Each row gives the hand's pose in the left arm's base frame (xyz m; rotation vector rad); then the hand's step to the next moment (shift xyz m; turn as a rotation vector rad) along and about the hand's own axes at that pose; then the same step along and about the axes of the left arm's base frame.
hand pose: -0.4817 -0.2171 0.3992 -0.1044 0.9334 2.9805
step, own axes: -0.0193 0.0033 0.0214 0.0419 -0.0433 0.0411
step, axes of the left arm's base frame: 0.0179 0.0096 0.0207 -0.0427 0.0588 0.0062
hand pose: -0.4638 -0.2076 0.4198 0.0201 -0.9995 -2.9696
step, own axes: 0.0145 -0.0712 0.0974 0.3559 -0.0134 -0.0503
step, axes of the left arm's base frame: -0.0162 0.1154 0.0344 -0.3552 -0.0240 -0.0516
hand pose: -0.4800 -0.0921 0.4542 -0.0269 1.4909 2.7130
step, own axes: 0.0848 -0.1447 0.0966 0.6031 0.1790 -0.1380
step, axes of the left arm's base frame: -0.0770 0.1617 -0.0734 -0.6120 -0.1931 0.0545
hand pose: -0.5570 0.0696 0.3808 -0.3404 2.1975 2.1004
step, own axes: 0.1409 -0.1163 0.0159 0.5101 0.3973 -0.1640
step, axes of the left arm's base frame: -0.1133 -0.0026 -0.1442 -0.5664 -0.2021 0.2886
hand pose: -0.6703 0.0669 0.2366 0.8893 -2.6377 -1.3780
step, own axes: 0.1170 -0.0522 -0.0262 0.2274 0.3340 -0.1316
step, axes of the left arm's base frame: -0.0658 -0.1013 -0.0502 -0.3097 -0.0641 0.2839
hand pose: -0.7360 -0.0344 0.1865 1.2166 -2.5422 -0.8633
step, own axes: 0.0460 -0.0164 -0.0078 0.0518 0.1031 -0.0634
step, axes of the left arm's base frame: -0.0158 -0.0464 -0.0066 -0.0745 -0.0154 0.1074
